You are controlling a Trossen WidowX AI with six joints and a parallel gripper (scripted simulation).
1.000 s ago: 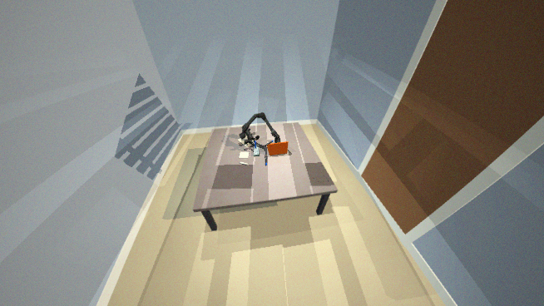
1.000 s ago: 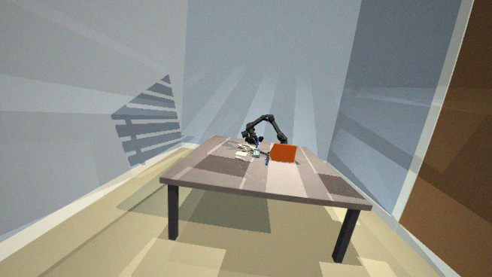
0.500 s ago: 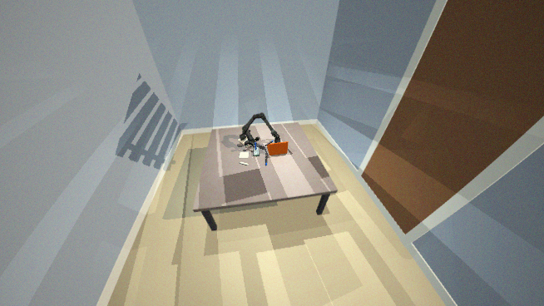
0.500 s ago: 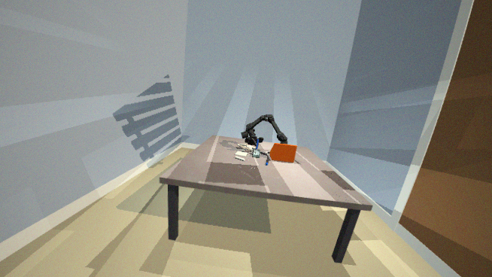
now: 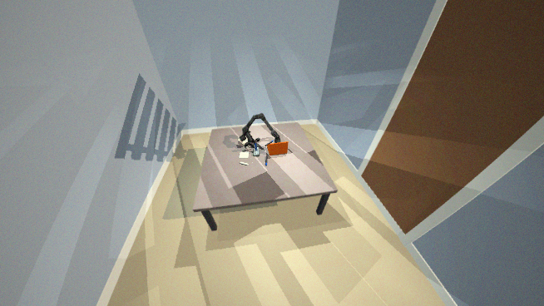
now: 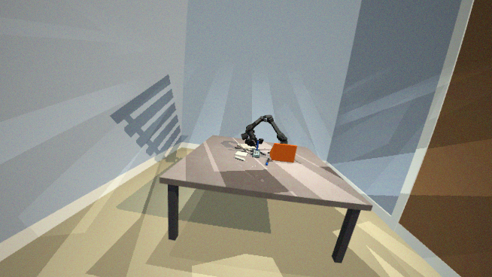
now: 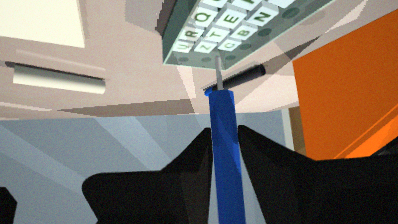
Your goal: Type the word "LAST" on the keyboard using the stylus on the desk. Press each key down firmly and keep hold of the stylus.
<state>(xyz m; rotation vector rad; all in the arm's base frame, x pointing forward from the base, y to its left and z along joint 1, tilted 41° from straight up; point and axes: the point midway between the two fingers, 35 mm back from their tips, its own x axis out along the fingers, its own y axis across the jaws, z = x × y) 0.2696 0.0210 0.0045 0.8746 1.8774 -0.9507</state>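
My gripper tip is now 10 mm above the blue stylus. The rest, counted from my gripper tip: pale sheet: 270 mm to the right, 130 mm ahead, 90 mm below.
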